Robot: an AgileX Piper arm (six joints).
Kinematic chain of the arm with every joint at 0, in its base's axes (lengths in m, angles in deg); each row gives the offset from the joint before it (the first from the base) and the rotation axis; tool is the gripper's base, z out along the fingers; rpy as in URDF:
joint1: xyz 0 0 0.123 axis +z
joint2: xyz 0 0 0 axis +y
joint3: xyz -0.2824 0 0.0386 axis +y
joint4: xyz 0.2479 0 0.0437 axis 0.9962 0 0.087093
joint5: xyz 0 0 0 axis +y
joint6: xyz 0.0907 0 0.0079 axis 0.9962 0 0.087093
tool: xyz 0 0 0 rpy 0 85.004 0
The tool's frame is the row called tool.
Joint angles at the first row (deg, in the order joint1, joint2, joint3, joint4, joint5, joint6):
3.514 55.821 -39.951 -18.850 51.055 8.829
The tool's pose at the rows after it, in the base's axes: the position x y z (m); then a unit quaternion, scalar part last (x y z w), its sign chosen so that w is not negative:
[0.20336, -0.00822, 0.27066, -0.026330, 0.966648, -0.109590, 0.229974]
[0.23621, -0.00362, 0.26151, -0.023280, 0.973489, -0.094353, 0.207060]
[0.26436, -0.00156, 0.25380, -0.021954, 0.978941, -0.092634, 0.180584]
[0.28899, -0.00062, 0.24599, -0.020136, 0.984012, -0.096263, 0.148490]
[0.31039, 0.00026, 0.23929, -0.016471, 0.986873, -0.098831, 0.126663]
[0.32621, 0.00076, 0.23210, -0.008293, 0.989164, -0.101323, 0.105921]
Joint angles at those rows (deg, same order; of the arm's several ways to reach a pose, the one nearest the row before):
3.515 64.877 -44.541 -17.419 49.314 8.830
3.516 73.211 -49.101 -15.485 48.103 8.830
3.514 80.331 -54.065 -14.969 49.033 8.829
3.513 86.747 -59.225 -14.890 51.558 8.828
3.514 92.042 -63.944 -14.839 53.569 9.050
3.515 96.230 -67.628 -14.839 55.580 9.814

